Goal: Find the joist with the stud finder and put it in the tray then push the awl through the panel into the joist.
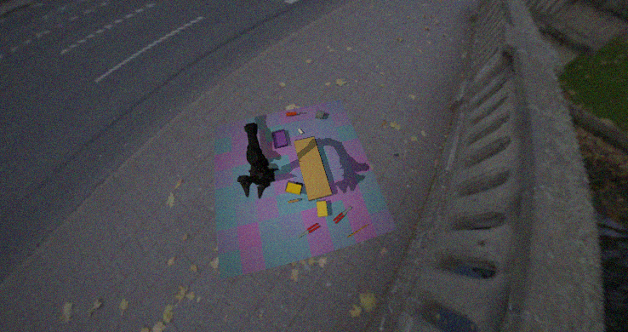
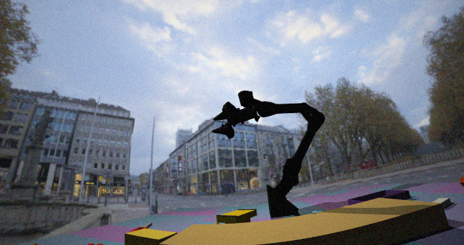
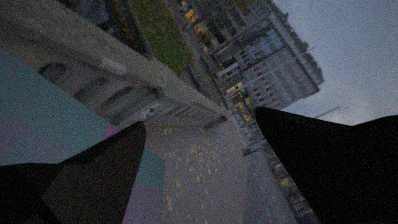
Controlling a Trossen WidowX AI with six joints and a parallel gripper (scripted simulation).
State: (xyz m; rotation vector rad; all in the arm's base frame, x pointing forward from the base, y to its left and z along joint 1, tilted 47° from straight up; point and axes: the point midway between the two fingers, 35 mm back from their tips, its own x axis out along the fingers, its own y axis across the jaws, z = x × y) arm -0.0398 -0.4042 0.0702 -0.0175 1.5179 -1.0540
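My gripper tip is 190 mm short of the yellow stud finder, 100 mm to the right of it and 420 mm above it. From my gripper tip the other things lie so: yellow block 350 mm ahead, 110 mm to the right, 410 mm below; then purple tray 200 mm ahead, 580 mm to the left, 420 mm below; then awl 200 mm ahead, 10 mm to the left, 420 mm below.
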